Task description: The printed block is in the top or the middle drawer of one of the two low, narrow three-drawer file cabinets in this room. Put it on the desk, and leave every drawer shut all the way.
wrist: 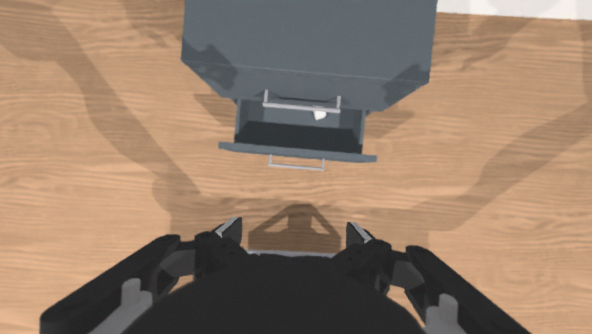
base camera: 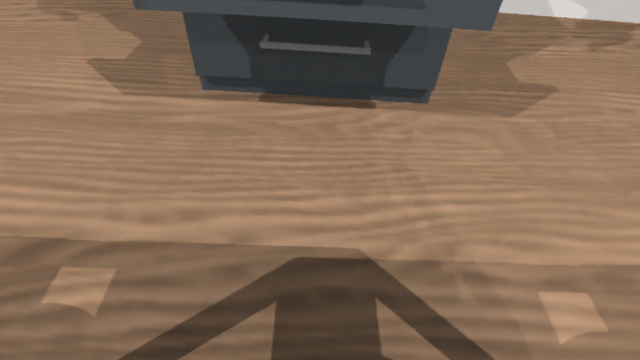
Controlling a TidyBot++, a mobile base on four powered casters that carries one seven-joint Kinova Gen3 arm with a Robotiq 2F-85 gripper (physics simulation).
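A dark grey file cabinet stands ahead. Its middle drawer is pulled out. A small white block lies inside it towards the back, right of centre, partly hidden by the top drawer's handle. No print can be made out on the block. The top drawer looks shut. The bottom drawer looks shut in the base camera view. My gripper is open and empty, on the near side of the pulled-out drawer and apart from it. The desk does not show.
The open drawer's handle sticks out towards me. A white strip runs along the far edge of the wooden floor, right of the cabinet. Shadows of the arm and base fall on the floor.
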